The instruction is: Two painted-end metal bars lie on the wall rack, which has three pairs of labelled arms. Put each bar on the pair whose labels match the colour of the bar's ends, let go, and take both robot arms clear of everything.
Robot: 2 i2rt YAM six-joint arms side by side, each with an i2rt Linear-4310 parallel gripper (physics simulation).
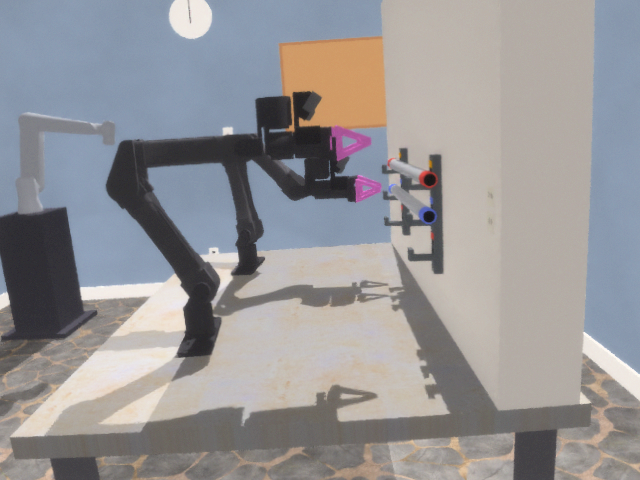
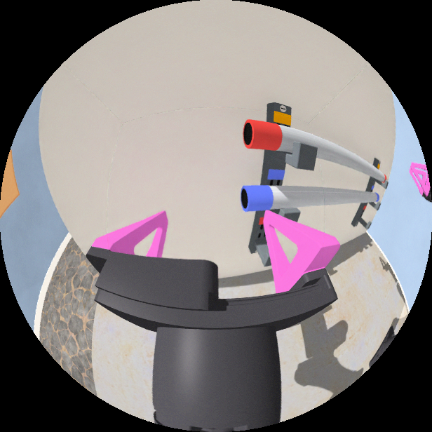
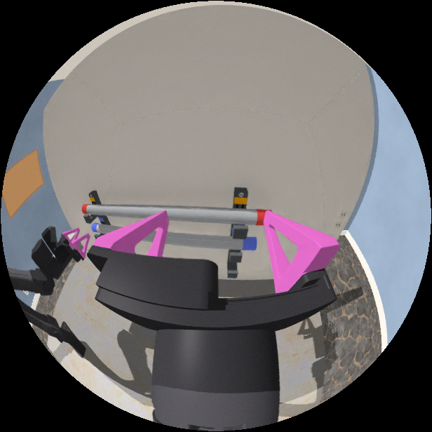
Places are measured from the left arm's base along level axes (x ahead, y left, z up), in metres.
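Pixels of known places: left gripper, between the fingertips: (image 1: pixel 381 187); right gripper, between the fingertips: (image 1: pixel 367 141); left arm's base, origin of its link: (image 1: pixel 248 266); right arm's base, origin of its link: (image 1: pixel 201 337).
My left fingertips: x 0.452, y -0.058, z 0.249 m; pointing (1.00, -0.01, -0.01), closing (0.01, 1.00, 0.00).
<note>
For each thing: its top centre in the pictures, then the offset to it from my left fingertips. Level surfaces: height alone.
- red-ended bar, centre of its top: (image 1: pixel 407 163) 0.088 m up, 0.068 m ahead, 0.291 m right
- wall rack, centre of its top: (image 1: pixel 422 155) 0.117 m up, 0.091 m ahead, 0.488 m right
- blue-ended bar, centre of its top: (image 1: pixel 407 193) 0.013 m up, 0.067 m ahead, 0.284 m right
- table, height of its surface: 0.250 m down
The red-ended bar (image 1: pixel 410 169) (image 2: pixel 263 135) (image 3: pixel 200 214) lies level on the top, orange-labelled pair of arms of the wall rack (image 1: pixel 437 237) (image 2: pixel 273 163) (image 3: pixel 241 192). The blue-ended bar (image 1: pixel 408 201) (image 2: pixel 320 196) (image 3: pixel 200 241) lies on the middle, blue-labelled pair. The bottom, red-labelled pair holds no bar. My left gripper (image 1: pixel 381 187) (image 2: pixel 215 215) is open and empty, in front of the rack at about the blue-ended bar's height. My right gripper (image 1: pixel 370 140) (image 3: pixel 215 215) is open and empty, in front of the rack and a little above the red-ended bar.
The rack is fixed to a thick pale wall (image 1: pixel 444 77) standing on the table (image 1: pixel 289 361). Both arm bases stand on the table, away from the wall. A grey arm (image 1: pixel 31 149) on a dark pedestal (image 1: pixel 41 268) stands beyond the table. An orange board (image 1: pixel 330 82) hangs behind.
</note>
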